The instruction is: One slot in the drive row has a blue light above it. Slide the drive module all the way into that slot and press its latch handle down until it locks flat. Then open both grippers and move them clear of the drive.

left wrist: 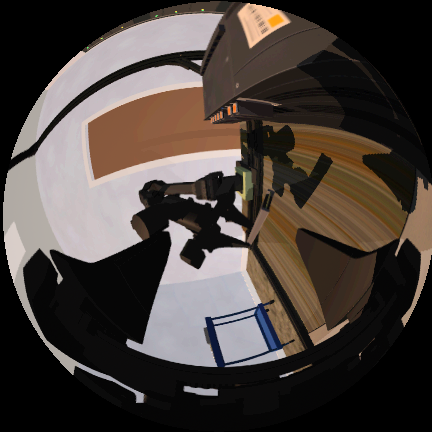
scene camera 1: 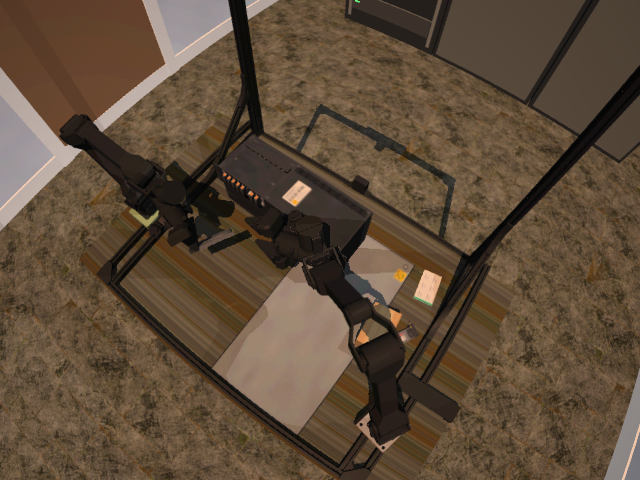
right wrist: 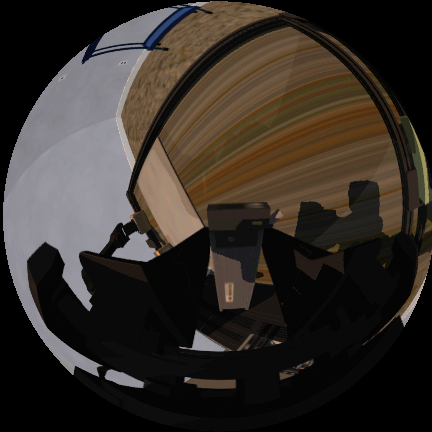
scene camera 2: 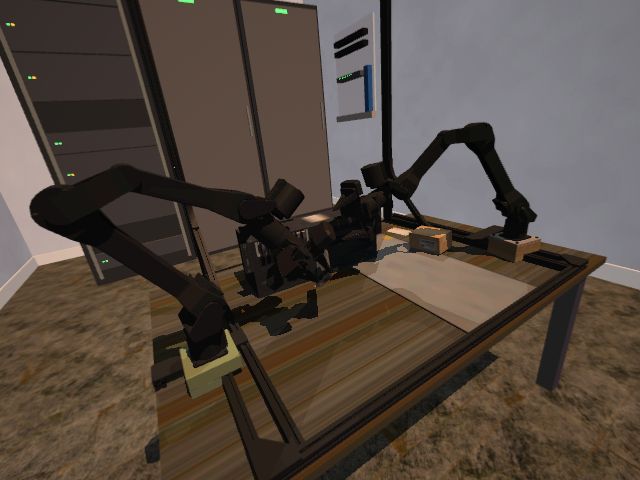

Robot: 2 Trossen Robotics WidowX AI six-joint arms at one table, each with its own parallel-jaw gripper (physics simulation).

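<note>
The dark drive chassis stands at the table's back; its drive row shows orange latch handles. No blue light can be made out. The long grey drive module is outside the chassis, in front of the row. My right gripper is shut on it and holds it above the table. Its latch handle is too dark to judge. My left gripper is open and empty, by the chassis front, to the right of the module in scene camera 1.
A pale mat lies right of the module. A cardboard box, a white card and a small device lie farther right. Dark frame rails edge the table. The two wrists are close together before the chassis.
</note>
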